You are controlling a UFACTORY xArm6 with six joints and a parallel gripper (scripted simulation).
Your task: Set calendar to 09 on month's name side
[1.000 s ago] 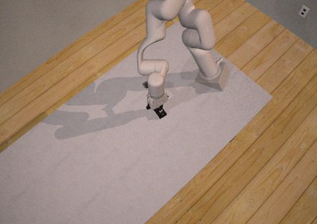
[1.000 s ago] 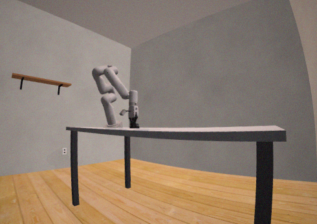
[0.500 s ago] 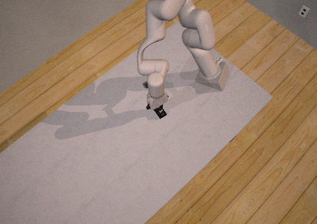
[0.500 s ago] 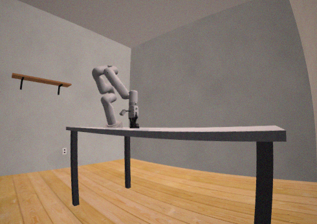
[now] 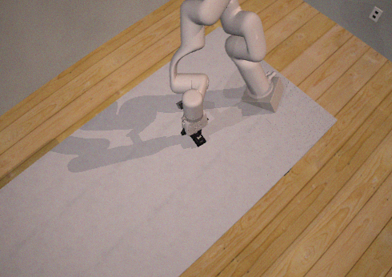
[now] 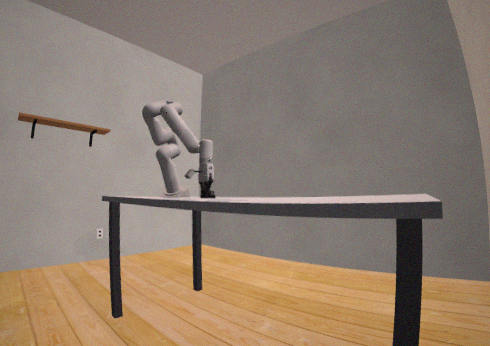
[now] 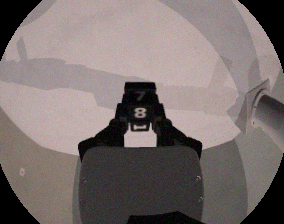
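The black date cube is 10 mm below my hand. From my hand the other things lie so: black cube 30 mm to the left, 10 mm below.
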